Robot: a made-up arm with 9 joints.
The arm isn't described. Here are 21 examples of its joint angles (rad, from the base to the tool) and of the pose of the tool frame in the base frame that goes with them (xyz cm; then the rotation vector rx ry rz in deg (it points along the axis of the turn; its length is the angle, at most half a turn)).
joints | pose
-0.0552 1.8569 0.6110 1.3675 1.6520 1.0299 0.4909 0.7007 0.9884 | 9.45 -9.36 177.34 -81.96 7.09 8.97
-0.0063 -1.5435 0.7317 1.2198 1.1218 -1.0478 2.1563 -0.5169 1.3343 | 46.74 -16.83 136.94 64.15 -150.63 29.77
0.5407 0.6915 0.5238 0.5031 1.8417 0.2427 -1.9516 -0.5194 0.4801 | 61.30 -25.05 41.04 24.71 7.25 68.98
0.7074 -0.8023 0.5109 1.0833 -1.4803 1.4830 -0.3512 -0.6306 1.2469 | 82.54 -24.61 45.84 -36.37 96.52 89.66
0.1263 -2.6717 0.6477 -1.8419 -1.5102 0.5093 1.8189 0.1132 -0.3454 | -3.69 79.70 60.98 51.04 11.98 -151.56
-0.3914 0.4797 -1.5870 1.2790 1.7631 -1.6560 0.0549 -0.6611 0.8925 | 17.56 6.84 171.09 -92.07 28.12 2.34
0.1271 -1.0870 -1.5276 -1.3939 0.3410 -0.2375 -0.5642 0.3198 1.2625 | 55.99 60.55 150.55 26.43 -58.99 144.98
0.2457 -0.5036 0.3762 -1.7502 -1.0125 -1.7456 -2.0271 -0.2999 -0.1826 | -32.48 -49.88 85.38 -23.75 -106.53 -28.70
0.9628 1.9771 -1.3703 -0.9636 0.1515 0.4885 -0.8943 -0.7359 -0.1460 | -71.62 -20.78 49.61 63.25 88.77 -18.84
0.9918 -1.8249 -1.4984 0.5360 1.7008 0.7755 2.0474 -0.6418 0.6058 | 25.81 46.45 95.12 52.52 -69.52 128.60
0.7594 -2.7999 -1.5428 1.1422 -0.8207 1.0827 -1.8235 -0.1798 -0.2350 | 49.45 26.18 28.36 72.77 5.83 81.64
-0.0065 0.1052 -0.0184 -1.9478 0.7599 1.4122 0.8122 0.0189 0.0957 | 64.58 -20.12 63.74 55.67 -84.59 -8.91
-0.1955 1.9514 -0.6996 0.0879 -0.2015 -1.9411 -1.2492 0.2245 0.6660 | 21.18 -3.19 11.78 85.59 -70.08 -26.07
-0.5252 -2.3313 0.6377 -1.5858 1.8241 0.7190 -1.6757 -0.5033 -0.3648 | -31.53 71.04 44.13 18.49 -32.33 -145.26
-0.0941 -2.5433 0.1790 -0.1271 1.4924 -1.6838 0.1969 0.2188 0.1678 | -75.91 38.26 46.38 -12.97 -46.54 -126.96
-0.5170 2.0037 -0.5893 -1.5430 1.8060 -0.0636 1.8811 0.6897 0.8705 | -70.83 -27.23 47.12 88.58 141.35 51.43
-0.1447 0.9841 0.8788 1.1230 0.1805 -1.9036 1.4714 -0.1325 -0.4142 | -0.26 45.02 26.14 17.23 -28.80 -147.33
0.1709 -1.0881 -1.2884 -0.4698 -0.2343 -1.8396 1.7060 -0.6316 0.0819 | 18.36 53.83 68.07 113.64 -16.38 -54.85
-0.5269 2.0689 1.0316 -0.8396 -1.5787 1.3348 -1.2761 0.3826 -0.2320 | 13.02 13.23 5.90 10.60 97.68 91.60
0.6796 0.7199 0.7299 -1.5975 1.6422 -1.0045 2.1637 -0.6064 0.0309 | -11.25 34.99 129.18 105.09 98.85 -98.48
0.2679 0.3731 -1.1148 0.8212 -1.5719 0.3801 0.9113 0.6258 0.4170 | -80.84 47.73 101.21 19.45 44.10 -124.94
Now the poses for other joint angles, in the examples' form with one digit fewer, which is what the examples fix.
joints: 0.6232 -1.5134 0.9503 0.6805 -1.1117 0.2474 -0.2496 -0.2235 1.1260
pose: 87.4 5.9 116.3 -38.0 22.3 87.6
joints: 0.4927 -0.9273 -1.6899 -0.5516 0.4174 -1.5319 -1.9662 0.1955 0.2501
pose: 46.4 26.0 145.6 19.0 -78.1 127.4
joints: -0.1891 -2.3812 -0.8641 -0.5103 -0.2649 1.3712 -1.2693 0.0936 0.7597
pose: 38.5 11.7 170.8 -55.4 -20.8 69.2
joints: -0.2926 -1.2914 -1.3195 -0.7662 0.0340 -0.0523 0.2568 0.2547 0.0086
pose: 81.9 16.6 87.0 76.3 -70.6 28.0
